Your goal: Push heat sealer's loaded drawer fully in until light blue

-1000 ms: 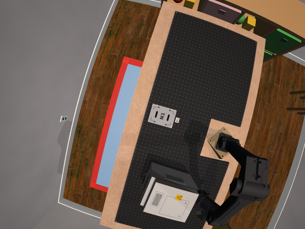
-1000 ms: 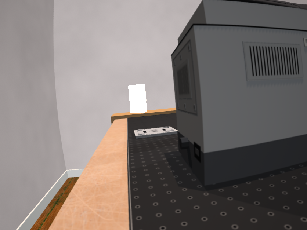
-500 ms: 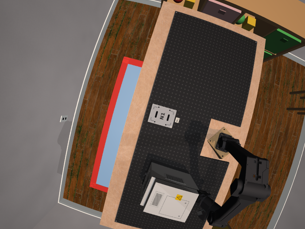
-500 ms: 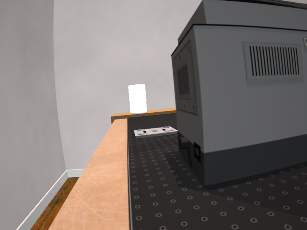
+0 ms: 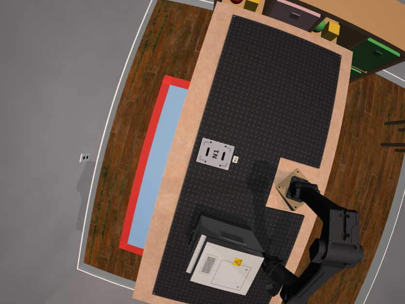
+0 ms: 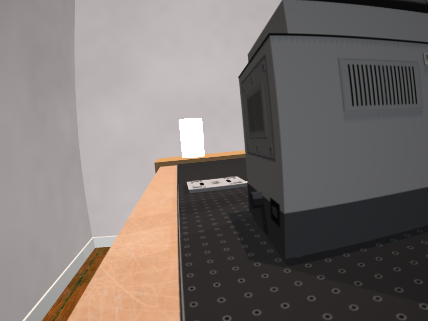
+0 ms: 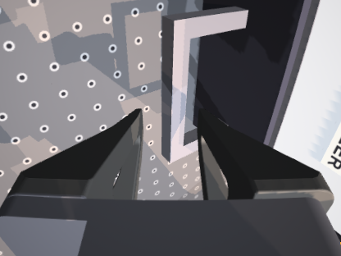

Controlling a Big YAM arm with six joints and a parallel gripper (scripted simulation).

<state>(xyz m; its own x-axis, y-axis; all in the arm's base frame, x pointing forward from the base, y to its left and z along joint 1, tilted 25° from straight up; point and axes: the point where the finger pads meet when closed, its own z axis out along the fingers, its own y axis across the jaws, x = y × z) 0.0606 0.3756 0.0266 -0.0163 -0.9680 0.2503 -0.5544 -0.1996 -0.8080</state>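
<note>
My gripper is now 140 mm short of the plate and 20 mm above it.
</note>
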